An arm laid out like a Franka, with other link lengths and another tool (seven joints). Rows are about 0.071 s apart.
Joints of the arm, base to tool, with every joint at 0 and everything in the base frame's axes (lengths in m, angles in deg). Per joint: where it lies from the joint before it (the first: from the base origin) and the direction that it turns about. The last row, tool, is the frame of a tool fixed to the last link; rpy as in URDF.
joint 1: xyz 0.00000 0.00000 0.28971 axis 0 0 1
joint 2: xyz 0.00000 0.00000 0.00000 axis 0 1 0
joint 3: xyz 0.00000 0.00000 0.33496 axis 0 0 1
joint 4: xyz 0.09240 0.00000 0.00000 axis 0 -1 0
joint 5: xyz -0.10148 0.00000 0.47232 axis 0 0 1
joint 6: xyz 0.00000 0.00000 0.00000 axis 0 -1 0
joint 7: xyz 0.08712 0.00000 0.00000 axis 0 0 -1
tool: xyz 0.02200 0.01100 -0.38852 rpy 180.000 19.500 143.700
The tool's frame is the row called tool.
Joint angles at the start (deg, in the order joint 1, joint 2, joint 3, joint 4, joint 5, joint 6, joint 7): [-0.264, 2.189, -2.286, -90.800, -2.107, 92.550, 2.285]
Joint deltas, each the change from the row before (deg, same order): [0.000, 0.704, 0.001, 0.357, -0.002, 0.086, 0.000]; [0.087, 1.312, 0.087, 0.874, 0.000, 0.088, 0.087]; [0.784, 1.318, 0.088, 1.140, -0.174, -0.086, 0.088]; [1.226, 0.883, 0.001, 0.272, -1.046, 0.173, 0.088]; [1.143, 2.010, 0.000, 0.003, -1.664, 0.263, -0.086]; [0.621, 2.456, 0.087, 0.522, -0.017, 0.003, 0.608]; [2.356, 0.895, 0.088, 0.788, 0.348, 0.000, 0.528]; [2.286, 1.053, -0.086, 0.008, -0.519, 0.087, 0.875]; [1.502, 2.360, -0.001, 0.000, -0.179, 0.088, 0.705]
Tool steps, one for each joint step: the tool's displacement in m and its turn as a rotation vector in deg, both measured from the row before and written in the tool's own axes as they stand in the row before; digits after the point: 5 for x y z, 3 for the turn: [-0.00038, 0.00188, 0.00507, 0.170, 0.185, -0.076]; [-0.00065, 0.00547, 0.00734, 0.201, 0.237, -0.183]; [0.00268, 0.01134, 0.00351, 0.038, 0.031, -0.863]; [0.00516, 0.00847, 0.00580, 0.627, -0.405, -1.515]; [0.00880, 0.00498, 0.02174, 1.794, 0.170, -2.186]; [0.01183, 0.01042, 0.02141, 1.112, 1.356, -0.682]; [0.01595, 0.02842, -0.00554, -0.772, -0.023, -1.730]; [0.01730, 0.01976, 0.00494, 0.556, 0.055, -1.709]; [0.02053, 0.01570, 0.02171, 1.291, 1.295, -1.530]
